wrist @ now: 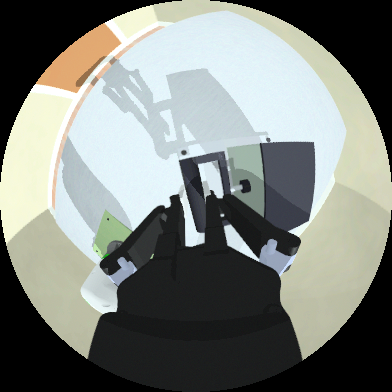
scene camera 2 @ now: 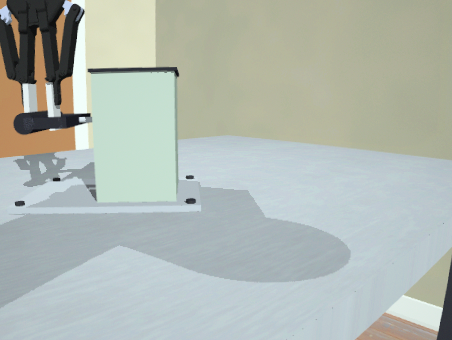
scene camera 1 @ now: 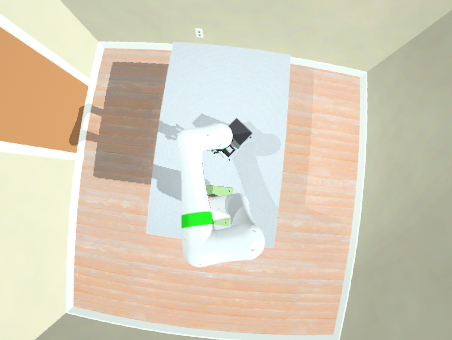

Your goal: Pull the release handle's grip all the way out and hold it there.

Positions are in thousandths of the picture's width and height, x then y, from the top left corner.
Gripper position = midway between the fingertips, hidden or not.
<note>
In view: my gripper (scene camera 2: 98, 384).
My gripper also shows in the wrist view (wrist: 496, 483).
</note>
